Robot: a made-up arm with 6 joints.
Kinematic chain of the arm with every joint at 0, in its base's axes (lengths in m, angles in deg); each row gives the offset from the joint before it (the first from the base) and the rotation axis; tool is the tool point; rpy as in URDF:
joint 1: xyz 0 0 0.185 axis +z
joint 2: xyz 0 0 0 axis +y
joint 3: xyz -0.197 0 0.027 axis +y
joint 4: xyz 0.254 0 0.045 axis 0.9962 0 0.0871
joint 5: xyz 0 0 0 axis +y
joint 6: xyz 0.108 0 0.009 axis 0.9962 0 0.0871
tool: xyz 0 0 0 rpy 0 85 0
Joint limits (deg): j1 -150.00..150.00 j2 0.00..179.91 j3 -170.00..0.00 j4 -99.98..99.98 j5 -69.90..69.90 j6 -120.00..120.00
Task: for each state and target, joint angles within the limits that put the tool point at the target. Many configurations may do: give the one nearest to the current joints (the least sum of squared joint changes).
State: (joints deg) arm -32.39 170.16 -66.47 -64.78 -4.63 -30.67
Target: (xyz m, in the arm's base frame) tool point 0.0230 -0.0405 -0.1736
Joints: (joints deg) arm -46.12 179.91 -57.56 -66.03 6.43 -30.67
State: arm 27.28 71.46 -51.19 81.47 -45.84 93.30
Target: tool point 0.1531 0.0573 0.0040
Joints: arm 37.83 113.54 -22.61 84.20 -27.05 93.30
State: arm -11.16 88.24 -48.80 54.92 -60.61 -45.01
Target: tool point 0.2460 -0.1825 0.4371
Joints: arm -22.25 77.23 -67.29 52.50 -62.02 -45.01
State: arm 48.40 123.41 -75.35 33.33 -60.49 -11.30
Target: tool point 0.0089 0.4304 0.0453
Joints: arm 93.32 145.09 -81.00 24.16 -49.89 -11.30
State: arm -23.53 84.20 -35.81 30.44 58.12 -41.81
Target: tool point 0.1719 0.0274 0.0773
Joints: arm -8.51 96.56 -31.63 36.04 55.27 -41.81
